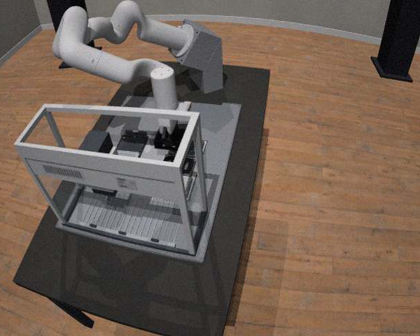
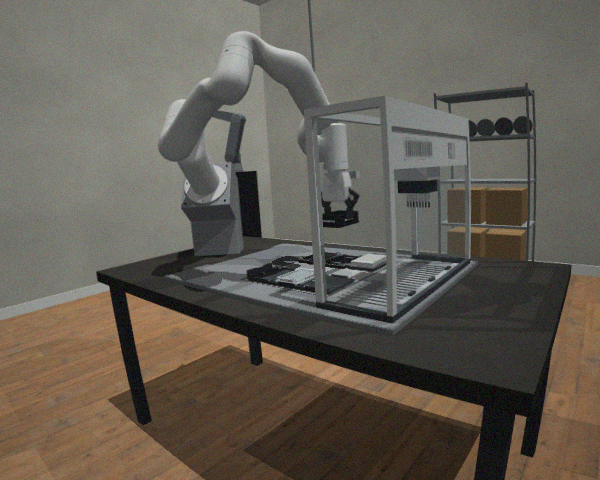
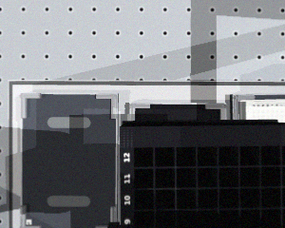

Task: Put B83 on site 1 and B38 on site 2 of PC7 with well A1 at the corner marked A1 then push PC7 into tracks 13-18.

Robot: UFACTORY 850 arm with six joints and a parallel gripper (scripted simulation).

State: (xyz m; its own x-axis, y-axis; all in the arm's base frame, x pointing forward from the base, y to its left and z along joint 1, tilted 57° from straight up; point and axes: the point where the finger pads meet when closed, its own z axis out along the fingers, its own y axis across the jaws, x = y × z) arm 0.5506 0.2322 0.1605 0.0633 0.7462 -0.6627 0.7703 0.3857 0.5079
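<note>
My gripper is now 20 mm past the dark plate carrier PC7, 240 mm to the left of it and 160 mm above it. From my hand the other things lie so: white plate b38: 10 mm behind, 250 mm to the right, 150 mm below; post: 170 mm ahead, 410 mm to the right, 80 mm above; black deep-well block B83: 10 mm below.
</note>
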